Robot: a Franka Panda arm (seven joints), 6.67 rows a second.
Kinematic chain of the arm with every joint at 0, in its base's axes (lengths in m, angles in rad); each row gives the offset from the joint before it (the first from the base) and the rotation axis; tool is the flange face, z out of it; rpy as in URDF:
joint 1: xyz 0 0 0.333 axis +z
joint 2: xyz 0 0 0 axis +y
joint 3: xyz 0 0 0.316 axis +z
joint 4: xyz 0.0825 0 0 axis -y
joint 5: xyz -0.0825 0 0.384 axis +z
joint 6: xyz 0 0 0 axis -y
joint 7: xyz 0.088 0 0 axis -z
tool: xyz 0 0 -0.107 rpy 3.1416 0 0
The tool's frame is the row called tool.
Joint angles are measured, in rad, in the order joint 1, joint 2, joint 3, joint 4, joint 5, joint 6, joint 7. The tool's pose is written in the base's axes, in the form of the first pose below.
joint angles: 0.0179, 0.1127, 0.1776, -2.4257, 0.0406, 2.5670, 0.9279
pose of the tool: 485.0 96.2 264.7 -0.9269 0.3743 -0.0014 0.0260
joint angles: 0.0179, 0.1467, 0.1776, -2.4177, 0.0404, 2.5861, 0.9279
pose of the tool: 487.4 96.9 252.8 -0.9267 0.3748 0.0027 0.0264
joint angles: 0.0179, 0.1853, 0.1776, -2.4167, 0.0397, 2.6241, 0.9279
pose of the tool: 488.4 97.4 237.7 -0.9264 0.3754 0.0036 0.0288
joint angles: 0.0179, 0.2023, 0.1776, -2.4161, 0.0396, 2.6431, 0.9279
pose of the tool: 488.9 97.6 231.3 -0.9262 0.3758 0.0031 0.0305
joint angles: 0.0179, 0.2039, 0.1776, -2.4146, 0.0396, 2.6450, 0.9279
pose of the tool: 489.5 97.8 231.3 -0.9261 0.3759 0.0024 0.0311
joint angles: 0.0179, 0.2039, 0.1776, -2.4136, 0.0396, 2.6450, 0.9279
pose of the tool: 489.9 97.8 231.6 -0.9261 0.3759 0.0019 0.0313
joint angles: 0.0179, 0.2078, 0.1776, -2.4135, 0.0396, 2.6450, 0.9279
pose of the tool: 489.6 97.8 229.7 -0.9261 0.3759 0.0037 0.0306
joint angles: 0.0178, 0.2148, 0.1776, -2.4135, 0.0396, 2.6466, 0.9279
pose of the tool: 489.0 97.8 226.4 -0.9261 0.3761 0.0062 0.0296
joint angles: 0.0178, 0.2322, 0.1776, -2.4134, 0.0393, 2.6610, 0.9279
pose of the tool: 488.6 97.9 219.2 -0.9259 0.3764 0.0080 0.0299
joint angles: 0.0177, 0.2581, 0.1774, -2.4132, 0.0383, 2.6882, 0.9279
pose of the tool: 488.5 98.0 209.0 -0.9257 0.3769 0.0080 0.0317
